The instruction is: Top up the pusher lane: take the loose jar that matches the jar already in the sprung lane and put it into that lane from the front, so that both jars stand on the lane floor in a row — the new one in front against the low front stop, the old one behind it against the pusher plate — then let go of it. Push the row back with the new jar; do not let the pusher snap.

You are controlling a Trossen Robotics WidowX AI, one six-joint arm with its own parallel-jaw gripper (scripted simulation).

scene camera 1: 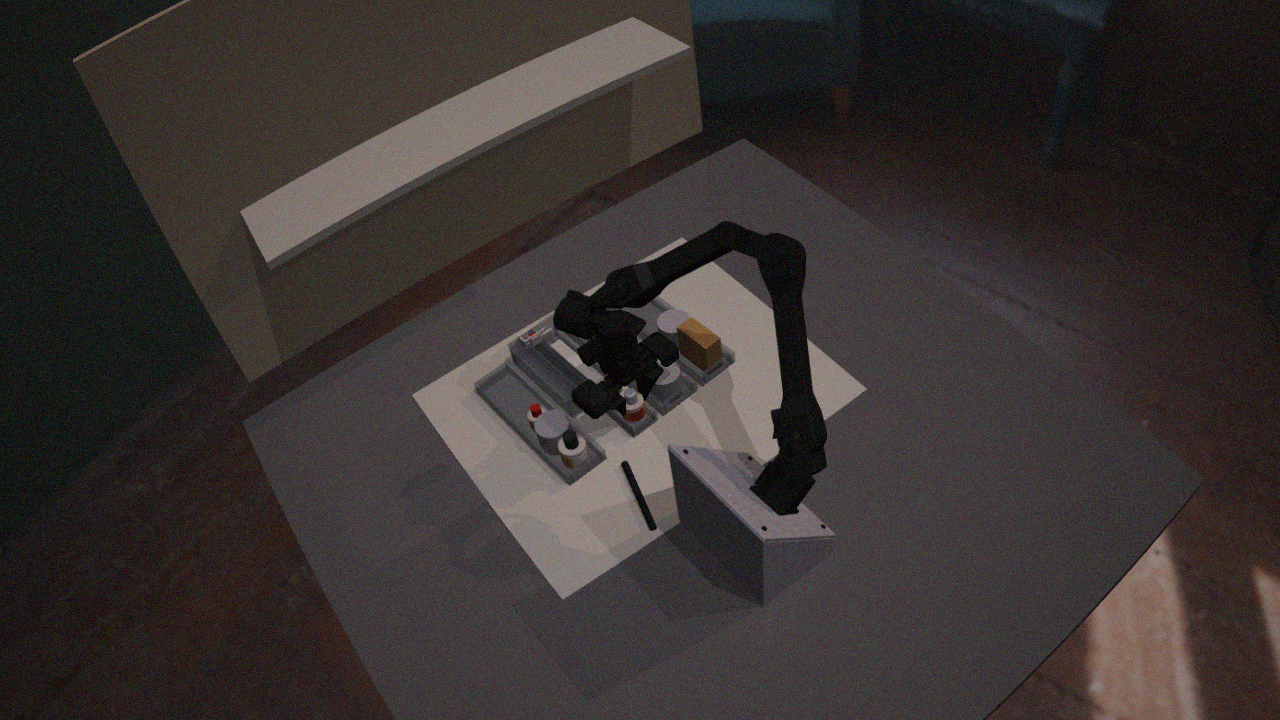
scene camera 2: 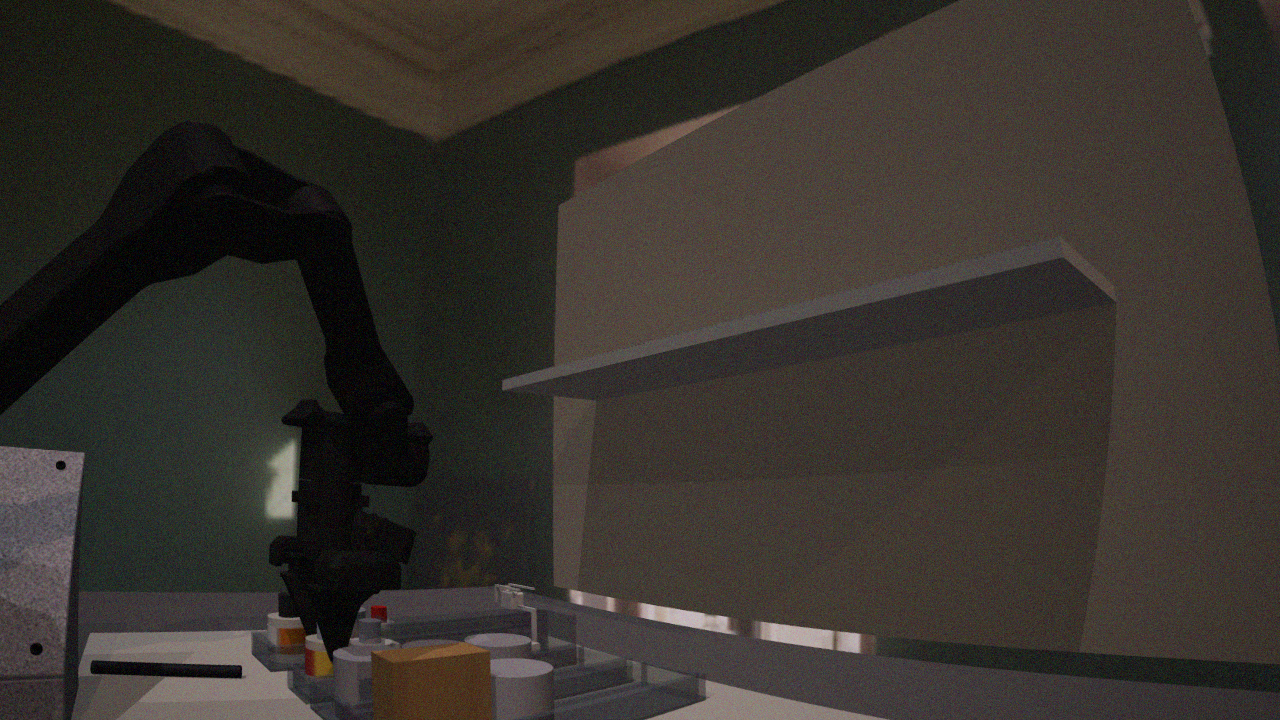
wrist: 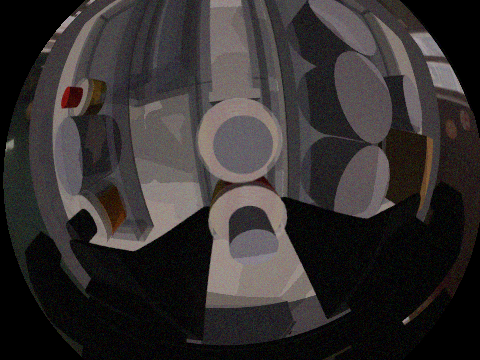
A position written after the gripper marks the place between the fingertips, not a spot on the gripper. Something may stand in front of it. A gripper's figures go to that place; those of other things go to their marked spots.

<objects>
The gripper (wrist: 245, 209) is 0.10 m from the lens. A grey-capped jar (wrist: 247, 218): 0.07 m from the lens.
</objects>
